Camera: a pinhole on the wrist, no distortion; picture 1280 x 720 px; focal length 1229.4 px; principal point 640.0 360.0 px. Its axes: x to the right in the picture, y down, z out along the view. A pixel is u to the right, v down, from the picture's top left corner.
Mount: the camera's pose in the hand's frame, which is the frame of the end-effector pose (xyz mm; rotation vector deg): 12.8 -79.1 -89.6 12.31 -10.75 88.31
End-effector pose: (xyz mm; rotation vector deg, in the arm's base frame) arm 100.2 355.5 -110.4 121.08 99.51 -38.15
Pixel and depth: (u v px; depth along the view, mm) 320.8 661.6 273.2
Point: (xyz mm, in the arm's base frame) -142.1 274.4 -205.2
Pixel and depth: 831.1 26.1 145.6
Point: 7.3 391.0 -183.2
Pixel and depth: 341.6 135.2 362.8
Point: -174.5 352.1 -343.2
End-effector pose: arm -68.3 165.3 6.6 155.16 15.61 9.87
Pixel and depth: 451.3 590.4 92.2
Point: -91.3 269.9 -38.1
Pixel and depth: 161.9 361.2 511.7
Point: -62.5 391.1 -479.6
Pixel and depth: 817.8 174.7 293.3
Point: 6.3 201.3 -220.3
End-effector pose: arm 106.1 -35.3 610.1 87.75 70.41 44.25
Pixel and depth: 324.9 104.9 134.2
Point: 98.0 -4.6 457.4
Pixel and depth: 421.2 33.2 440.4
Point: 339.9 -1.2 245.1
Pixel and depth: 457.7 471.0 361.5
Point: 252.0 -124.4 324.7
